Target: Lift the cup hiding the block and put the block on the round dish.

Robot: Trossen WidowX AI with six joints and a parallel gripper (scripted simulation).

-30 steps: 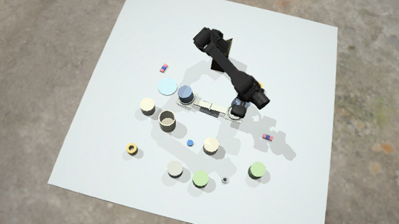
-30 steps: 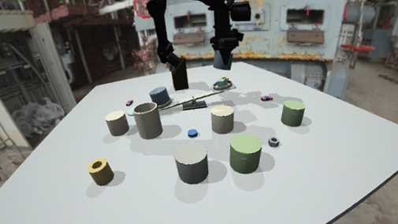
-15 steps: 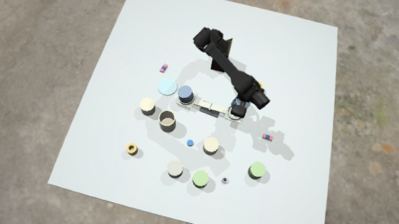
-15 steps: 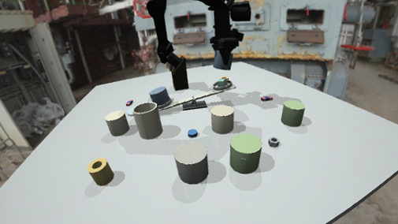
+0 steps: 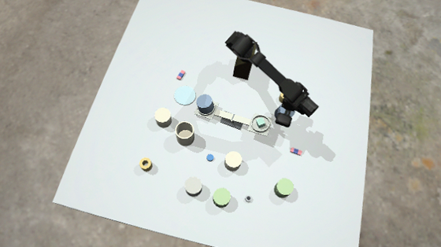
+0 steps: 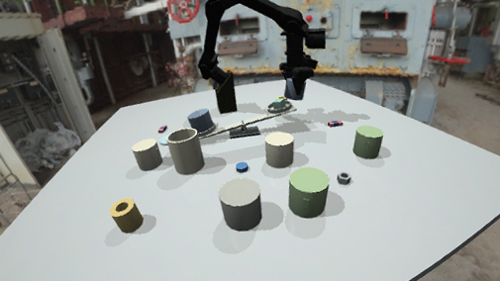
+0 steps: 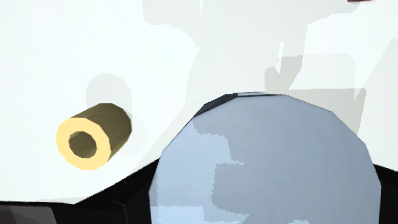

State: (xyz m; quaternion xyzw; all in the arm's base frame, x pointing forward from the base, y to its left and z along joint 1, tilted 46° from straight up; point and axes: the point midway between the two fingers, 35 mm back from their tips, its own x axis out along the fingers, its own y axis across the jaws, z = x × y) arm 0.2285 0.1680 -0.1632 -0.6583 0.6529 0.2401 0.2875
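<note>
Right now the mint-green block is 9 cm to the right of my gripper tip, 7 cm ahead of it and 1 cm below it. From my gripper tip the other things lie so: small balance 21 cm to the right, 8 cm below, 6 cm ahead; blue disc 26 cm ahead, 25 cm to the right, 9 cm below; black ring 39 cm ahead, 9 cm below, 5 cm to the right.
</note>
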